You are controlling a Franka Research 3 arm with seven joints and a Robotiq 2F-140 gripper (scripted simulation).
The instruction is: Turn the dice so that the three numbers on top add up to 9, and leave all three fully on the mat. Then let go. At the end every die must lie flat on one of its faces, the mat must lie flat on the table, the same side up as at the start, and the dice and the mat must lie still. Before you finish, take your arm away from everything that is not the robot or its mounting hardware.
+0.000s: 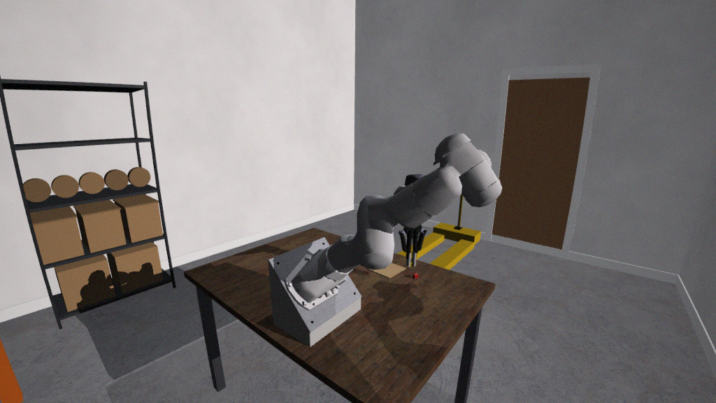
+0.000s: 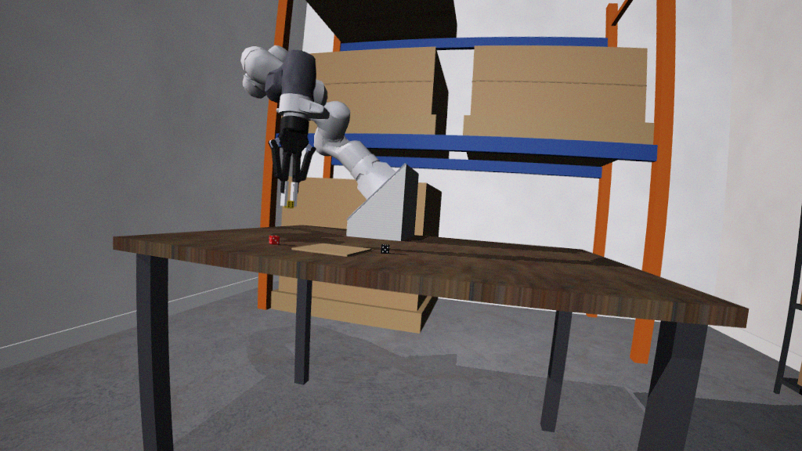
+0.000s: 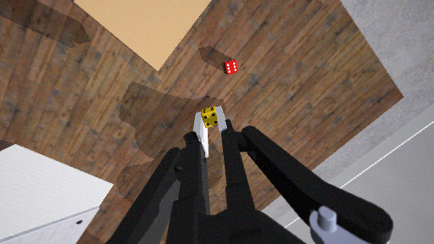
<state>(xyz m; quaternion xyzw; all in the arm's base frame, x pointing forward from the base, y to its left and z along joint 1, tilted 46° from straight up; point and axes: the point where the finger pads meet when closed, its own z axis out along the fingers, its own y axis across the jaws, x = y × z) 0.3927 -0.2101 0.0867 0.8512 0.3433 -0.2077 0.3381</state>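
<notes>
Now: hand 30 mm above the yellow die. From my hand the other things lie so: red die (70 mm ahead, 120 mm below); black die (60 mm ahead, 280 mm to the left, 120 mm below); tan mat (80 mm ahead, 160 mm to the left, 130 mm below).
</notes>
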